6 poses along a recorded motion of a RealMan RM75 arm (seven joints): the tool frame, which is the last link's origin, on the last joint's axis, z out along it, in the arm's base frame.
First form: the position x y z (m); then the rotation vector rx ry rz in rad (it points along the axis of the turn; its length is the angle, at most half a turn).
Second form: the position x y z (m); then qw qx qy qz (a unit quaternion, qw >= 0). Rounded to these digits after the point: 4 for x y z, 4 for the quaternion.
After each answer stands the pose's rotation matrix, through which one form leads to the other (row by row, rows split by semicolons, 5 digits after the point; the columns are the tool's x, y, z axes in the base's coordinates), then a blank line. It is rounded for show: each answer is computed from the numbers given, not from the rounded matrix.
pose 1, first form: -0.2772 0.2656 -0.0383 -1.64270 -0.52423 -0.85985
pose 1, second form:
-0.2772 0.2656 -0.0383 0.5707 -0.7001 -0.2234 -0.3664
0.63162 0.73107 0.25805; -0.10547 -0.24872 0.96281; 0.76807 -0.63535 -0.07999

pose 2, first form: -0.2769 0.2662 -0.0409 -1.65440 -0.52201 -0.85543
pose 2, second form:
-0.2769 0.2662 -0.0409 0.5677 -0.7041 -0.2222 -0.3641
0.63615 0.72626 0.26050; -0.10047 -0.25677 0.96124; 0.76499 -0.63766 -0.09038

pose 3, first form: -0.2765 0.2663 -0.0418 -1.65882 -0.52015 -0.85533
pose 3, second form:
-0.2765 0.2663 -0.0418 0.5663 -0.7056 -0.2213 -0.3638
0.63732 0.72438 0.26286; -0.09985 -0.26061 0.96027; 0.76410 -0.63825 -0.09376

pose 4, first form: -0.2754 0.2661 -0.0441 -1.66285 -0.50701 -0.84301
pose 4, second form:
-0.2754 0.2661 -0.0441 0.5686 -0.7080 -0.2159 -0.3589
0.64912 0.71385 0.26278; -0.10248 -0.26024 0.96009; 0.75375 -0.65015 -0.09577

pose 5, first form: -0.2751 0.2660 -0.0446 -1.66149 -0.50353 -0.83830
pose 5, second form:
-0.2751 0.2660 -0.0446 0.5703 -0.7079 -0.2145 -0.3572
0.65277 0.71116 0.26103; -0.10362 -0.25751 0.96070; 0.75043 -0.65417 -0.09441

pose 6, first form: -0.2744 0.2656 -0.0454 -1.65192 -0.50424 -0.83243
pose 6, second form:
-0.2744 0.2656 -0.0454 0.5746 -0.7051 -0.2152 -0.3553
0.65482 0.71191 0.25375; -0.10482 -0.24695 0.96334; 0.74848 -0.65742 -0.08709

